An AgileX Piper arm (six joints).
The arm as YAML. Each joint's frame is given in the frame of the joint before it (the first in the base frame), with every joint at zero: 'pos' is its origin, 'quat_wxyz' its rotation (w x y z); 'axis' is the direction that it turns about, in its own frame. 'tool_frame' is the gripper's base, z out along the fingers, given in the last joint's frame.
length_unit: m
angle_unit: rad
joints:
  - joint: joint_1
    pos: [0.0, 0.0, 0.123]
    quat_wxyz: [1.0, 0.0, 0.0, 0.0]
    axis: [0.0, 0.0, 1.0]
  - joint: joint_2
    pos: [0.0, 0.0, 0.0]
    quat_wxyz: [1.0, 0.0, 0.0, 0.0]
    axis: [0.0, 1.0, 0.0]
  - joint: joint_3
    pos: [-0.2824, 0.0, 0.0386]
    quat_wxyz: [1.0, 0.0, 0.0, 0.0]
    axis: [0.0, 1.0, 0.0]
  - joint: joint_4
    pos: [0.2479, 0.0, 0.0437]
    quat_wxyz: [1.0, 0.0, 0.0, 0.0]
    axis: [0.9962, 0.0, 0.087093]
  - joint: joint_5
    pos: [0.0, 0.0, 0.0]
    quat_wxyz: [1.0, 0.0, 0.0, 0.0]
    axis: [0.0, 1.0, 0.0]
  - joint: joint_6
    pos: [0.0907, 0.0, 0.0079]
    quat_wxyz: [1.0, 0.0, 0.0, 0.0]
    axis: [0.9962, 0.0, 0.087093]
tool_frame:
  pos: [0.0, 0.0, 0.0]
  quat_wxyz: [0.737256, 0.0, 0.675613, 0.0]
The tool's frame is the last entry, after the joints.
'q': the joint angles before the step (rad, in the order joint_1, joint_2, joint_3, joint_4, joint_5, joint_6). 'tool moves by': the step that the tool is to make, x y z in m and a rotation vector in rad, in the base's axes. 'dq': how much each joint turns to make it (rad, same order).
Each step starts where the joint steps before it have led.
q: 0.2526, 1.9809, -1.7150, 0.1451, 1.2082, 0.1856
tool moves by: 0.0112, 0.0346, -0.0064, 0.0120, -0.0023, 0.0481
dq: 0.0690, 0.0849, -0.1120, 0.0061, 0.0185, 0.0233
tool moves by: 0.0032, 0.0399, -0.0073, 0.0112, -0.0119, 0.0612
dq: 0.0807, 0.0729, -0.0936, 0.0021, 0.0027, 0.0203
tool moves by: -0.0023, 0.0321, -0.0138, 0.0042, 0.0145, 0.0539
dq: 0.0638, 0.0626, -0.0556, 0.0079, 0.0030, 0.0096
